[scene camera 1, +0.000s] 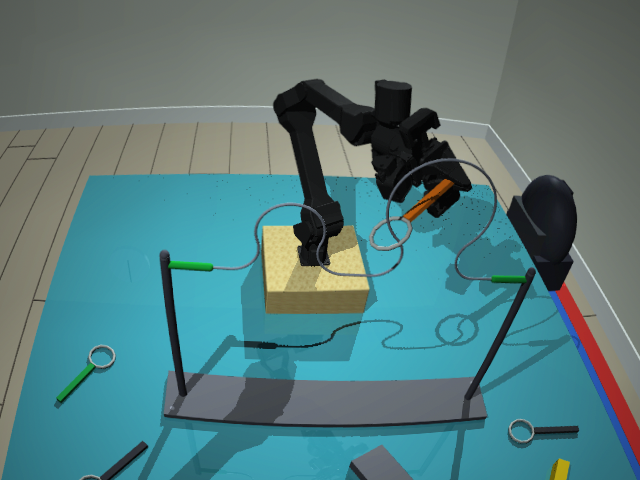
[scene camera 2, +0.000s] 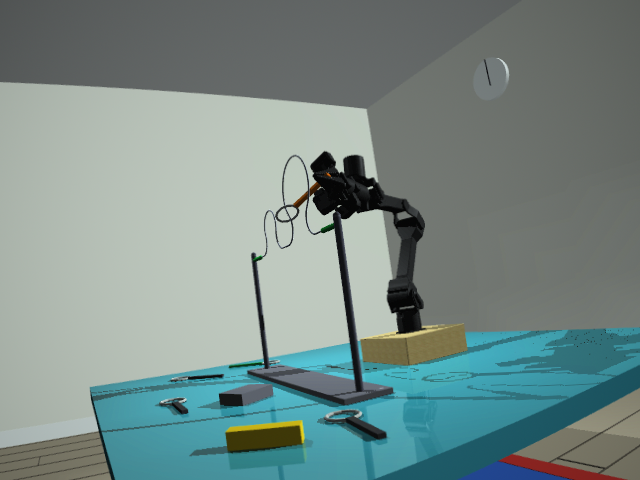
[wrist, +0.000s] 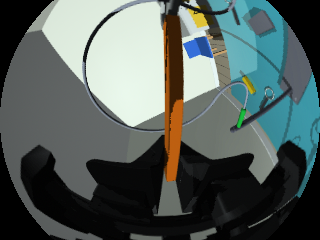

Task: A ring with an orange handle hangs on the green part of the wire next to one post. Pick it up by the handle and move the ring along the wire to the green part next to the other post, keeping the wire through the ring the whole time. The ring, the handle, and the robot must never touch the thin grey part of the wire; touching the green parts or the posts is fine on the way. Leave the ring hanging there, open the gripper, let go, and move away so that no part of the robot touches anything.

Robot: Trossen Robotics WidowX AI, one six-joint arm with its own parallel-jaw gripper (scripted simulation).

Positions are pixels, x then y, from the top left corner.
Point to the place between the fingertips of the gripper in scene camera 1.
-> At 469,187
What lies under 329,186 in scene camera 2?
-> The gripper.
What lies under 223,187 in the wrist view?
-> The gripper.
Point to a grey block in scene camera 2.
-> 240,396
